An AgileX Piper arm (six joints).
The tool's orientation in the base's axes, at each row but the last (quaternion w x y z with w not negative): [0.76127, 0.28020, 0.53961, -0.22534]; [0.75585, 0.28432, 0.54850, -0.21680]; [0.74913, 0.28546, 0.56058, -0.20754]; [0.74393, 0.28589, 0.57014, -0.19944]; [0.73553, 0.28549, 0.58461, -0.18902]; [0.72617, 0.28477, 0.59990, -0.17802]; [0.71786, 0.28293, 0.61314, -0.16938]
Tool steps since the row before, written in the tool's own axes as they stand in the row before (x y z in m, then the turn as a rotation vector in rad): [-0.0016, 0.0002, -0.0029, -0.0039, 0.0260, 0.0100]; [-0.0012, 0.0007, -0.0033, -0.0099, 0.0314, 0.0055]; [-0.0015, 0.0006, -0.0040, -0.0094, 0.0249, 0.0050]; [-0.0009, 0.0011, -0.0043, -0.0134, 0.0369, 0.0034]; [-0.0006, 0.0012, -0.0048, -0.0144, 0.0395, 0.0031]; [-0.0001, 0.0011, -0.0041, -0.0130, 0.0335, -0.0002]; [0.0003, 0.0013, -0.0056, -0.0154, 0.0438, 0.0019]
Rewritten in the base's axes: [-0.0024, 0.0022, 0.0008, 0.0225, 0.0127, 0.0111]; [-0.0022, 0.0027, 0.0005, 0.0210, 0.0199, 0.0168]; [-0.0029, 0.0031, 0.0007, 0.0166, 0.0153, 0.0149]; [-0.0027, 0.0036, 0.0003, 0.0219, 0.0253, 0.0208]; [-0.0030, 0.0040, 0.0001, 0.0230, 0.0274, 0.0223]; [-0.0025, 0.0034, -0.0002, 0.0171, 0.0250, 0.0193]; [-0.0036, 0.0045, -0.0005, 0.0244, 0.0315, 0.0239]
